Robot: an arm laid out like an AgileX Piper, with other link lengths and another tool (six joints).
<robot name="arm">
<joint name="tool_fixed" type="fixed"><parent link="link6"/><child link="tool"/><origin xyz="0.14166 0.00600 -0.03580" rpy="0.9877 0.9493 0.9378"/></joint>
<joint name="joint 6" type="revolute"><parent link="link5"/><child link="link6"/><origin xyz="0.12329 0.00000 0.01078"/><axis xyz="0.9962 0 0.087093"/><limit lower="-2.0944" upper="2.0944"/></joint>
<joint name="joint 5" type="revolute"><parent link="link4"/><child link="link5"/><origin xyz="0.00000 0.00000 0.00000"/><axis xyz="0 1 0"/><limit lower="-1.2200" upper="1.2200"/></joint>
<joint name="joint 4" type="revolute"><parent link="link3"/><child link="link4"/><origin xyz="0.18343 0.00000 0.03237"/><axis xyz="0.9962 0 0.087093"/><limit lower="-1.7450" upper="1.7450"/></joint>
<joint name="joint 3" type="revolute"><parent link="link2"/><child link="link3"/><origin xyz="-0.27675 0.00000 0.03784"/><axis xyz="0 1 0"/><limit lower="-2.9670" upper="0.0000"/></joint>
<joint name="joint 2" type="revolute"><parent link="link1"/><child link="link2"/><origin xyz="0.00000 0.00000 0.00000"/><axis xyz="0 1 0"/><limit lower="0.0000" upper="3.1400"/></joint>
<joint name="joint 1" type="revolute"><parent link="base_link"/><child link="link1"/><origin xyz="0.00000 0.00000 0.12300"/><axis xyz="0 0 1"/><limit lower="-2.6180" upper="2.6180"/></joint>
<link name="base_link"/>
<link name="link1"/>
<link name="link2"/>
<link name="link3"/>
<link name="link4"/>
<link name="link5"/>
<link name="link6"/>
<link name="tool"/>
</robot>
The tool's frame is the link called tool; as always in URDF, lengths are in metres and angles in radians.
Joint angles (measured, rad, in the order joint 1, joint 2, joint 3, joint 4, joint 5, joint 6), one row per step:
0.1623, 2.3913, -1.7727, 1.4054, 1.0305, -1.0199
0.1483, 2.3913, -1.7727, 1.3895, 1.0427, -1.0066
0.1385, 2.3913, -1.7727, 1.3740, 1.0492, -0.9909
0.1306, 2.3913, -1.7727, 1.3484, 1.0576, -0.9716
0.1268, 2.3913, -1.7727, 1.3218, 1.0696, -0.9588
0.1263, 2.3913, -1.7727, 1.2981, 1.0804, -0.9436
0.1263, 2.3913, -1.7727, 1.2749, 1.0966, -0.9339
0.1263, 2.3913, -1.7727, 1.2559, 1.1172, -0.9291
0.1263, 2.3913, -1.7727, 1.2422, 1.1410, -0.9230
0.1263, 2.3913, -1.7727, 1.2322, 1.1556, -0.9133
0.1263, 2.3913, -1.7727, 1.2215, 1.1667, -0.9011
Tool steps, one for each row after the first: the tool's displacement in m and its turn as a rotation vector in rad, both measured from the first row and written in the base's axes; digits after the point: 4 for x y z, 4 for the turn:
-0.0005, -0.0061, -0.0013, -0.0048, 0.0128, -0.0007
-0.0011, -0.0108, -0.0031, -0.0115, 0.0265, -0.0034
-0.0037, -0.0156, -0.0066, -0.0253, 0.0430, 0.0009
-0.0084, -0.0188, -0.0101, -0.0403, 0.0547, 0.0150
-0.0135, -0.0206, -0.0130, -0.0531, 0.0687, 0.0288
-0.0198, -0.0222, -0.0155, -0.0646, 0.0798, 0.0496
-0.0267, -0.0233, -0.0169, -0.0719, 0.0888, 0.0740
-0.0338, -0.0237, -0.0168, -0.0731, 0.1007, 0.0980
-0.0384, -0.0242, -0.0169, -0.0744, 0.1134, 0.1108
-0.0423, -0.0249, -0.0173, -0.0776, 0.1272, 0.1199

